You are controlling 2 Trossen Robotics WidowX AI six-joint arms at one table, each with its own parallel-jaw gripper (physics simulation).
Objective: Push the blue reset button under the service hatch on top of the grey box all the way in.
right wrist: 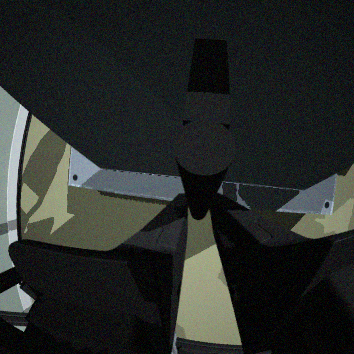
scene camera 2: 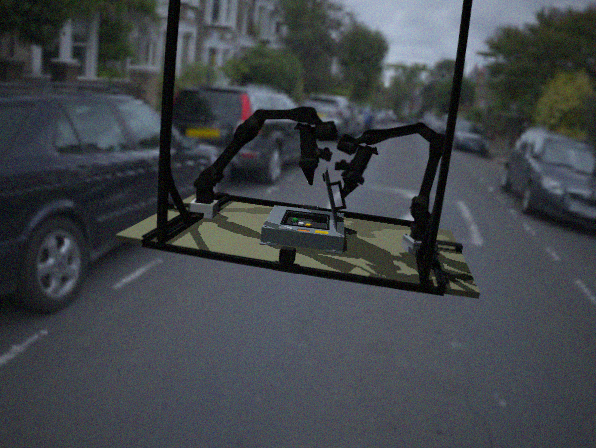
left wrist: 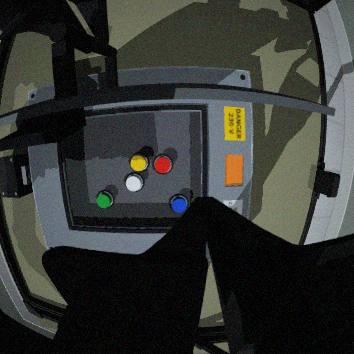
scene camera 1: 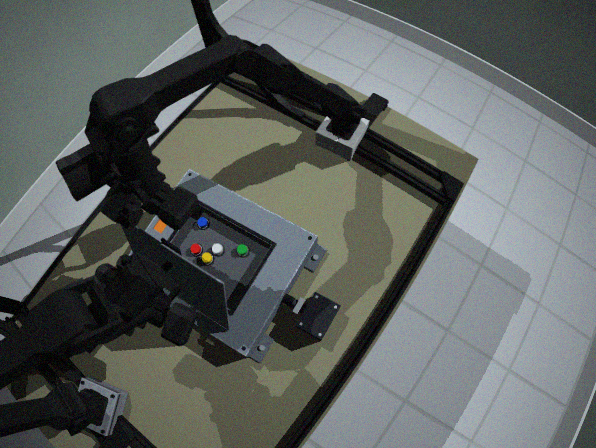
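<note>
The grey box [scene camera 1: 292,237] [scene camera 2: 300,240] [left wrist: 216,150] has its service hatch [scene camera 1: 185,280] [scene camera 2: 328,190] [right wrist: 100,100] standing open, nearly upright. The blue button [scene camera 1: 202,222] [left wrist: 179,204] shows uncovered in the recess, near one corner; how deep it sits cannot be told. My left gripper [scene camera 2: 310,183] [left wrist: 203,204] is shut and empty, pointing down well above the box; its tips appear beside the blue button in the left wrist view. My right gripper [scene camera 2: 346,193] [right wrist: 197,200] is shut on the hatch's dark handle [right wrist: 205,150], on the hatch's outer side.
Red [scene camera 1: 195,248] [left wrist: 162,164], yellow [scene camera 1: 206,258] [left wrist: 138,162], white [scene camera 1: 217,248] [left wrist: 134,182] and green [scene camera 1: 242,249] [left wrist: 104,199] buttons share the recess. A small black block [scene camera 1: 320,315] stands beside the box. Black rails [scene camera 1: 380,320] edge the board.
</note>
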